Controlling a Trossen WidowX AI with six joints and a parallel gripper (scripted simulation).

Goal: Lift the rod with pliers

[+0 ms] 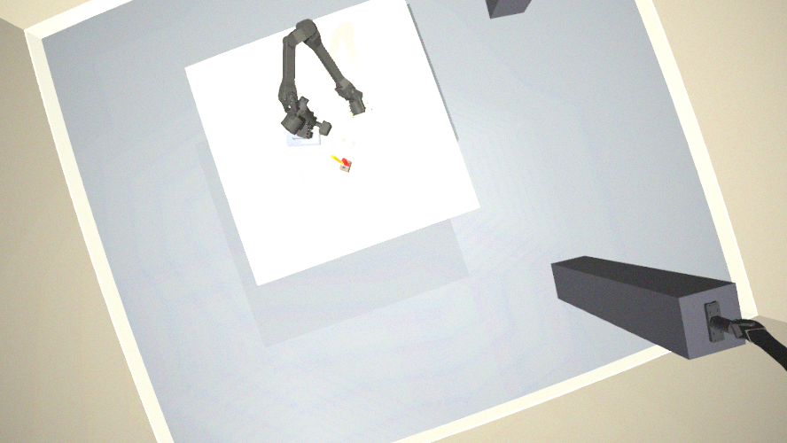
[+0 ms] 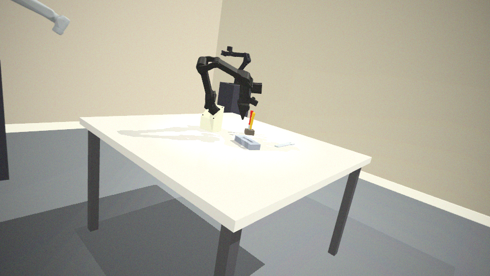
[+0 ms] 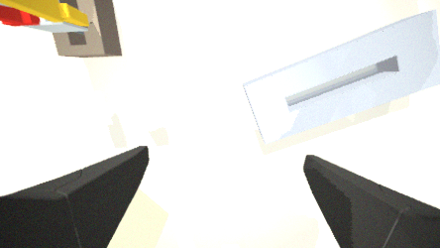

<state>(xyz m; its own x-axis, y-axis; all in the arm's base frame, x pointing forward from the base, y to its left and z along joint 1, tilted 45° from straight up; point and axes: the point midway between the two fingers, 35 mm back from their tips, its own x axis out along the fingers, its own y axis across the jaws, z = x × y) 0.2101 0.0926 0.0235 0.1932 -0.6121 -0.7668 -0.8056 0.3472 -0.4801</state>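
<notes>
Now: the brown holster 160 mm to the left of my gripper tip, 130 mm below it and 80 mm behind it. Round my gripper tip: channel block (120 mm below, 110 mm ahead, 30 mm to the right); then rod (260 mm to the left, 170 mm ahead, 130 mm below).
</notes>
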